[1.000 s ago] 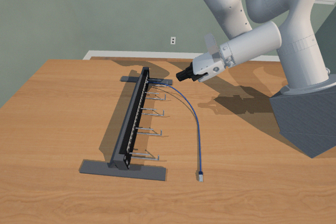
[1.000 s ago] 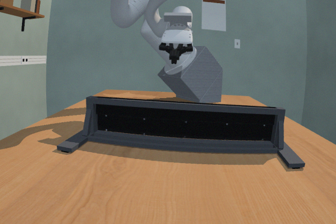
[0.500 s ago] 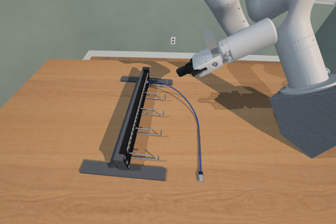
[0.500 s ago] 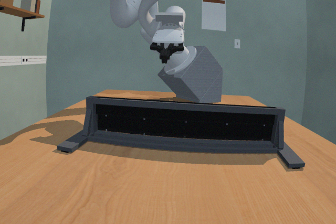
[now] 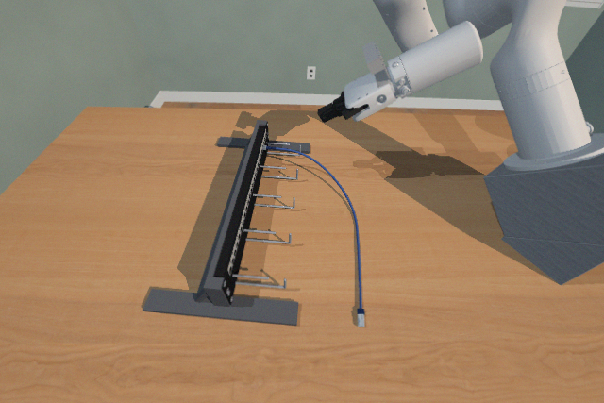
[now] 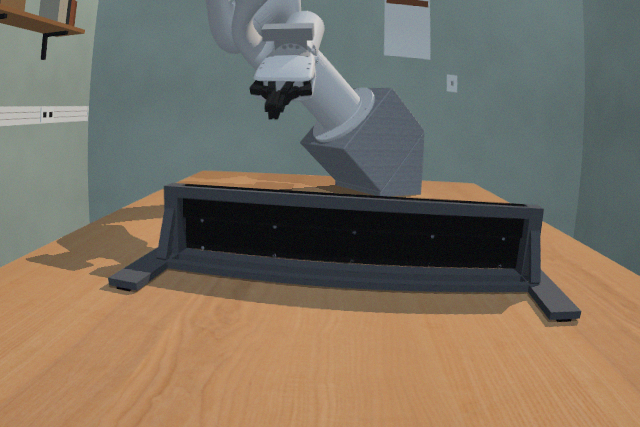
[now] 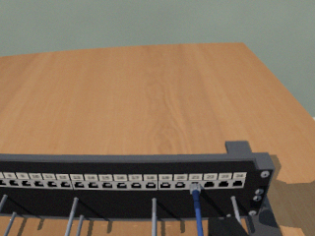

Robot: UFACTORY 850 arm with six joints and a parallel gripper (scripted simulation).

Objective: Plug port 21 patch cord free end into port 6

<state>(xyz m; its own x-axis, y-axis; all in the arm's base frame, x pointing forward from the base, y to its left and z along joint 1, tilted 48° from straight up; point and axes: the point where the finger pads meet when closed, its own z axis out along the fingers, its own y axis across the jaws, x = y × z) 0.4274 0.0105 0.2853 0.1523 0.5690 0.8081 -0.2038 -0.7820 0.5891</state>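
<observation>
Right now my hand is 400 mm to the right of the clear plug and 200 mm above it.
</observation>
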